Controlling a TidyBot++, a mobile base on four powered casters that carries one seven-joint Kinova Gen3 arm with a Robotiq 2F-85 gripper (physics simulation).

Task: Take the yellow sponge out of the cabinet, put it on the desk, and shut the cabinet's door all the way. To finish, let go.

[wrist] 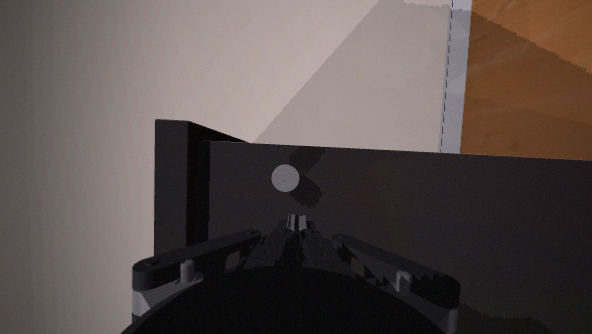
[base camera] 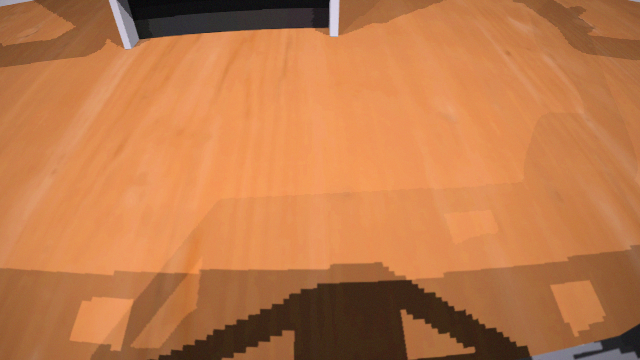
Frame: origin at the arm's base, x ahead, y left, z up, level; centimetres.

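Where they show: gripper, between the fingertips: [wrist: 296,226].
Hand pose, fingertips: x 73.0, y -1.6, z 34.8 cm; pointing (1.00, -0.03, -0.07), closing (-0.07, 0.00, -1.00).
After its pixels a point has its place.
The cabinet [wrist: 400,200] {x 83.0, y -2.5, z 20.2 cm} shows in the wrist view as a dark front panel with a dark block along its left end. A round grey knob [wrist: 285,178] {x 79.9, y -5.1, z 35.9 cm} is on the panel. My gripper [wrist: 296,226] {x 73.0, y -1.6, z 34.8 cm} is shut and empty, its fingertips together just below the knob in the picture and apart from it. Whether the door is fully shut cannot be told. The yellow sponge does not show in either view. I cannot make out the desk's top.
In the base camera view, two white legs [base camera: 125,25] {x 87.3, y 38.1, z -33.9 cm} [base camera: 334,17] {x 84.7, y -8.5, z -35.0 cm} stand on the wooden floor [base camera: 320,125] {x 53.7, y -3.3, z -39.6 cm} [wrist: 530,100] {x 115.4, y -30.2, z -39.6 cm} at the top, with a dark panel [base camera: 230,21] {x 90.7, y 14.6, z -37.1 cm} between them. A pale wall [wrist: 225,65] {x 140.6, y -46.0, z 62.5 cm} with a white skirting strip [wrist: 455,75] {x 139.1, y -48.0, z -34.8 cm} shows beyond the cabinet.
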